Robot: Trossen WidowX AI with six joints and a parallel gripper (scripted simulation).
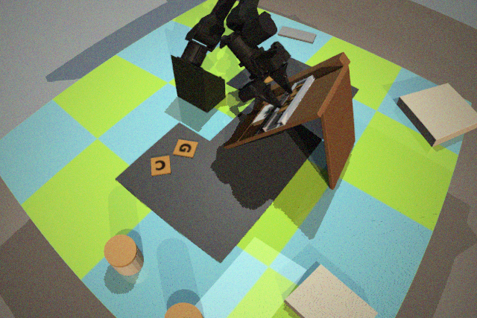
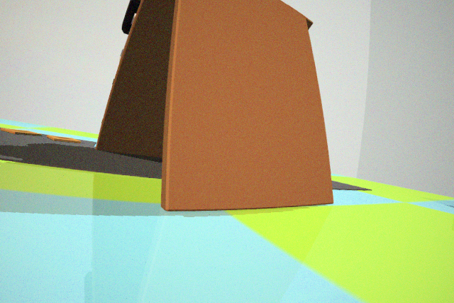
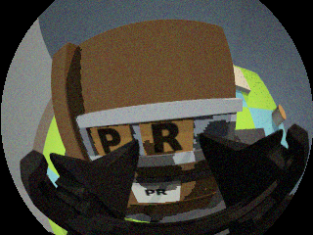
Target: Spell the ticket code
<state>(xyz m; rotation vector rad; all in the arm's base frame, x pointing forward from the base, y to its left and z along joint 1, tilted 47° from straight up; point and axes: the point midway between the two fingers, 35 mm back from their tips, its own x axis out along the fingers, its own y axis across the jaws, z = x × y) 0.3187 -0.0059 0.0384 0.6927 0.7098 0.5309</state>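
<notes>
My gripper tip is 9 cm above the white ticket, 6 cm past it and 1 cm to the right of it. Round my gripper tip: dark mat 17 cm below, 14 cm behind, 1 cm to the right; grey slab 52 cm to the left, 31 cm behind, 17 cm below.
</notes>
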